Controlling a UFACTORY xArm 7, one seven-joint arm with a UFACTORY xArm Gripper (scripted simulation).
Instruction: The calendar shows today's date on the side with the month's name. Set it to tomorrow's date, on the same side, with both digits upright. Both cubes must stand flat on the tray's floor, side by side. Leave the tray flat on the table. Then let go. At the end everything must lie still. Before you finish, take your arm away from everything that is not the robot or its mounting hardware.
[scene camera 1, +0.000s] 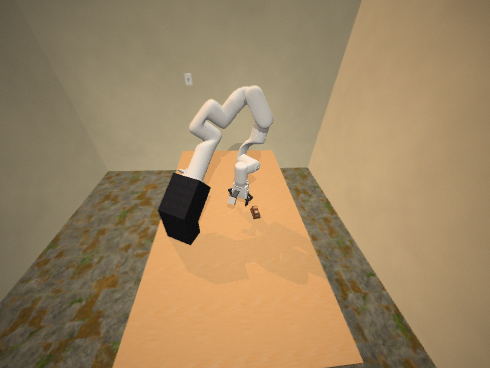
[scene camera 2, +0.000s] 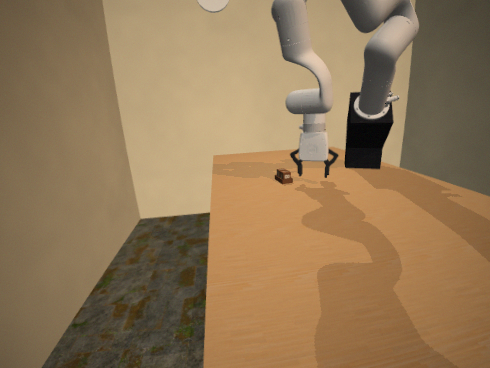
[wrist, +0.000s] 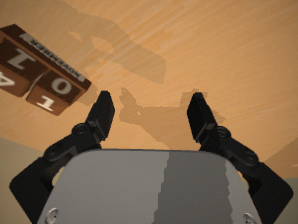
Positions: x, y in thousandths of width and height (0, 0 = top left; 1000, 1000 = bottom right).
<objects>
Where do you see my gripper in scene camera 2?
At 640, 480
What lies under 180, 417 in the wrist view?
A cube.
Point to my gripper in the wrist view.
508, 453
</objects>
